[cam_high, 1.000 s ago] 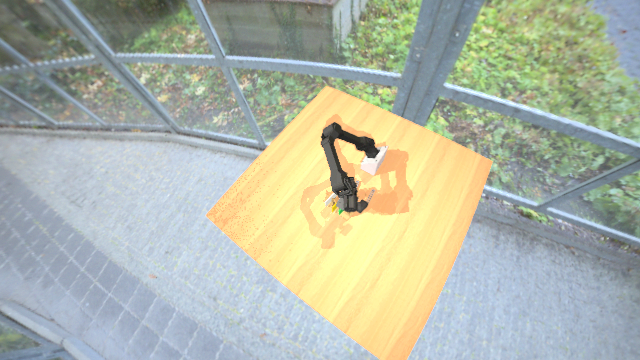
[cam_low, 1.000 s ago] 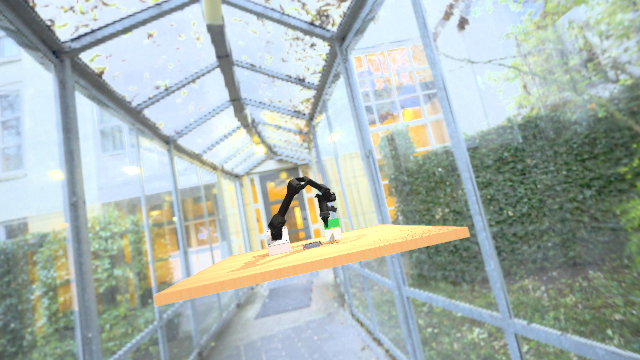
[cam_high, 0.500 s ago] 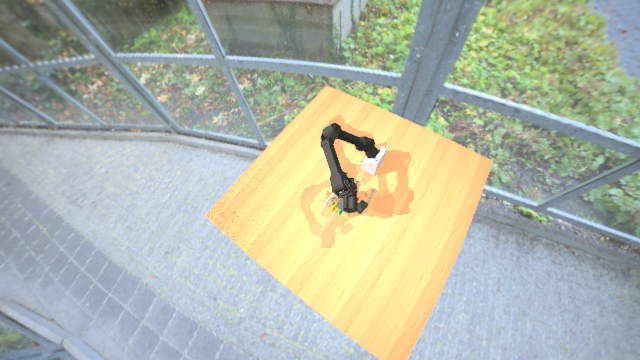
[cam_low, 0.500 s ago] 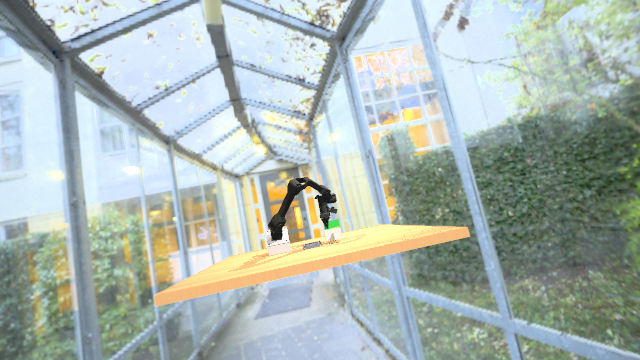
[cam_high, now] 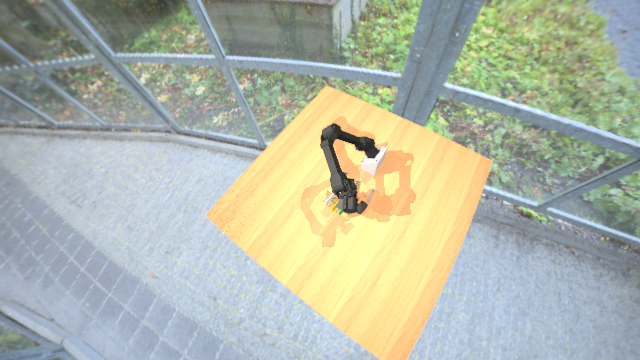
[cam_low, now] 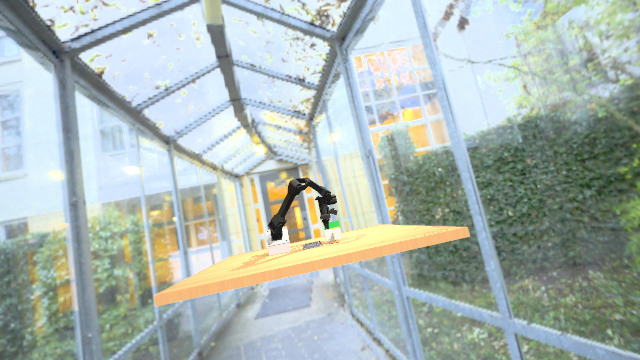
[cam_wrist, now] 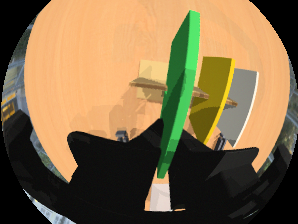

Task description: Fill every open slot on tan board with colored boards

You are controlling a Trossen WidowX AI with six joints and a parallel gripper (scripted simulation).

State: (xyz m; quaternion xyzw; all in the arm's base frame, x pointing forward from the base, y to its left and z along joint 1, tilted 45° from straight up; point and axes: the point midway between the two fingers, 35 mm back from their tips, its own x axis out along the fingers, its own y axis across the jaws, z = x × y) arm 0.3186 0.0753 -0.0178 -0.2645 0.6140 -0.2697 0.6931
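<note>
Now: gripper tip 5 cm to the left of the yellow board, 3 cm above it and 2 cm short of it. Also, from my gripper tip: green board 3 cm ahead; tan board 5 cm to the right, 5 cm below, 3 cm ahead; grey board 10 cm to the right, 3 cm below, 2 cm ahead.
</note>
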